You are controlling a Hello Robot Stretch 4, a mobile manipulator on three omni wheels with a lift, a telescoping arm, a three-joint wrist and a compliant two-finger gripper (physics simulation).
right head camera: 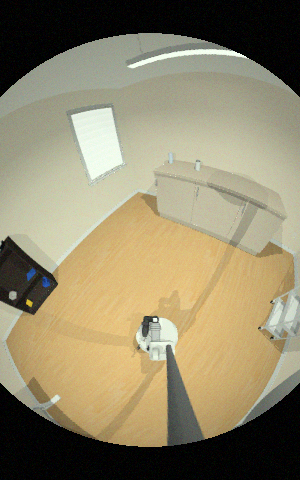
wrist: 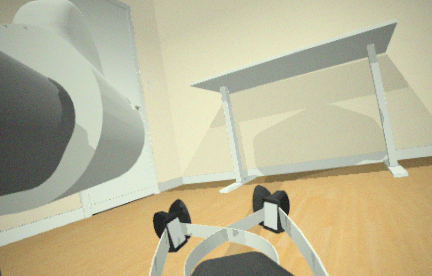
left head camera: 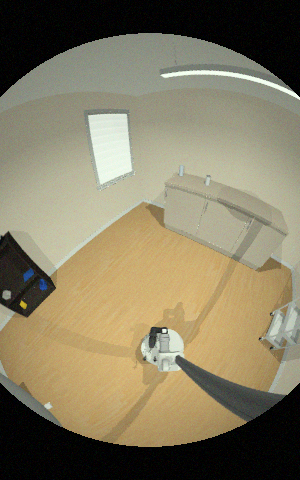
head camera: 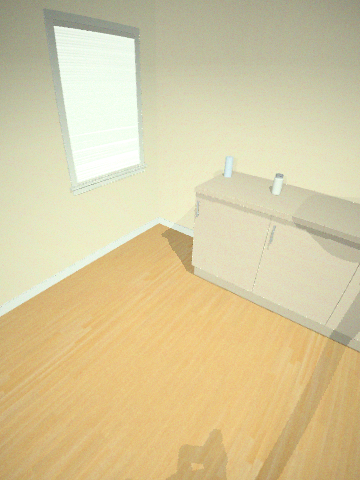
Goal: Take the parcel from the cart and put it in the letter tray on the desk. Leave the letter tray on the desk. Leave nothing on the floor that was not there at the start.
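Frame: origin at the robot's base, x left, y ahead, z down, level; centimetres.
Seen in the pictures: gripper, between the fingertips: (right head camera: 142, 350) (wrist: 220, 208) (left head camera: 149, 361).
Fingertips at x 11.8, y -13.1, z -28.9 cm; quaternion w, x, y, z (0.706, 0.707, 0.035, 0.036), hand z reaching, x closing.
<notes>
Offsets run from my fingertips to a thing's top centre. "*": to the spot under its first point. Level surfaces: height alone.
My gripper (wrist: 220, 208) is open and empty, its two dark fingertips well apart above the wood floor in the wrist view. A white desk @[dz -60.8 cm] (wrist: 300, 60) stands against the wall beyond it, seen from below, so its top surface is hidden. A light grey cart @[* dx -167.1, dy +4.3, dz +18.5 cm] (left head camera: 276, 322) (right head camera: 276, 315) with shelves stands at the right edge of both side head views, partly cut off. The parcel and the letter tray do not show in any view.
A long beige cabinet @[* dx -47.7, dy +177.1, dz -24.0 cm] (head camera: 230, 240) (left head camera: 182, 210) (right head camera: 175, 200) stands along the wall, with a blue bottle (head camera: 228, 166) and a white bottle (head camera: 277, 184) on top. A dark shelf unit (left head camera: 30, 255) (right head camera: 32, 260) stands at left. A white door (wrist: 115, 50) is left of the desk.
</notes>
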